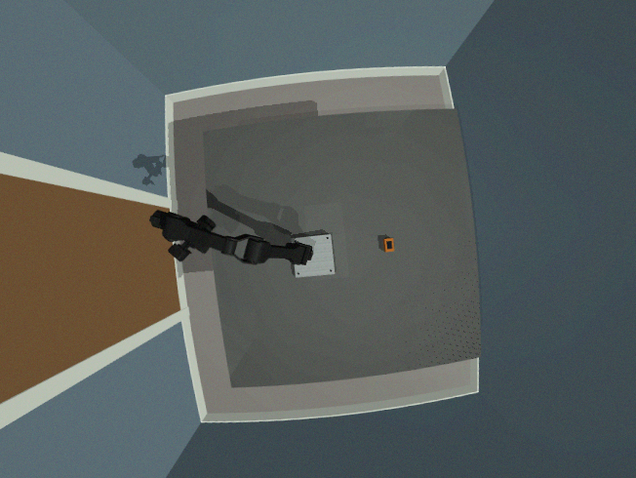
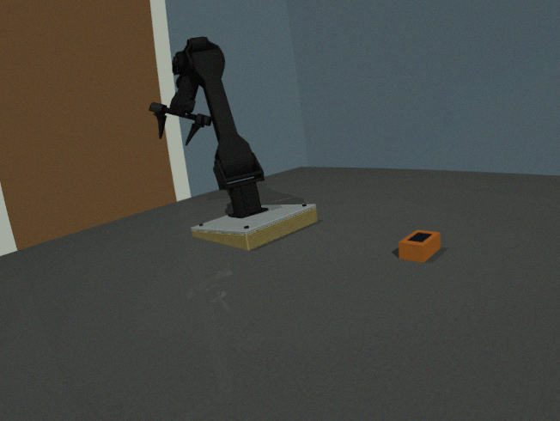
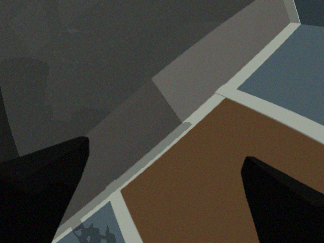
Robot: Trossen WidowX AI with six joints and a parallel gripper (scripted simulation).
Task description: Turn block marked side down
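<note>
Right now my gripper tip is 81 cm short of the orange block, 6 cm to the right of it and 17 cm above it.
</note>
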